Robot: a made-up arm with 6 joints.
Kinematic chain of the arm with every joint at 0, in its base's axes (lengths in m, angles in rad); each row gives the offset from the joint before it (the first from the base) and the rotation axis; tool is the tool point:
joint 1: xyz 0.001 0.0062 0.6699 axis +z
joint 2: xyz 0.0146 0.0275 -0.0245 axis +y
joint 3: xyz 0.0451 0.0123 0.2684 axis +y
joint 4: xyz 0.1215 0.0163 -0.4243 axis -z
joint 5: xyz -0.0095 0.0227 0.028 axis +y
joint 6: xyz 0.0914 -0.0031 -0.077 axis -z
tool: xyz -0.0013 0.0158 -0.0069
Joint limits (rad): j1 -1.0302..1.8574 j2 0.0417..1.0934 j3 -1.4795..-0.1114 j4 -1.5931..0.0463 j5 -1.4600..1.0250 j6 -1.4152..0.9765
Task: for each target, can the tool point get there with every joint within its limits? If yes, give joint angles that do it. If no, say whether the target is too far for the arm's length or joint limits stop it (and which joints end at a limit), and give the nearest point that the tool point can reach.
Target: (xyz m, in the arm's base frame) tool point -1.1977 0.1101 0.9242
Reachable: no: too far | nearest point -0.3104 0.4140 0.9256 | short by 0.938 m
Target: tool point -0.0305 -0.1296 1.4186
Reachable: no: joint limits stop it (at a limit: joint 1, joint 2, joint 3, joint 4, joint 5, joint 6) | nearest point 0.2759 -0.2932 1.0779 | short by 0.487 m
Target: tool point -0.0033 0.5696 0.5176
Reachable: yes | joints 1.4125 0.4487 -1.0806 -1.1045 0.4867 -0.4720
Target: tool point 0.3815 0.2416 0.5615
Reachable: yes | joints 0.2788 0.4952 -0.6333 -0.3348 -1.2527 0.4672
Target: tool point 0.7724 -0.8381 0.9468
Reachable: no: too far | nearest point 0.4705 -0.5076 0.8273 | short by 0.463 m
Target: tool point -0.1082 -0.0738 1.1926
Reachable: no: joint limits stop it (at a limit: joint 1, joint 2, joint 3, joint 4, joint 5, joint 6) | nearest point 0.2759 -0.2932 1.0779 | short by 0.457 m
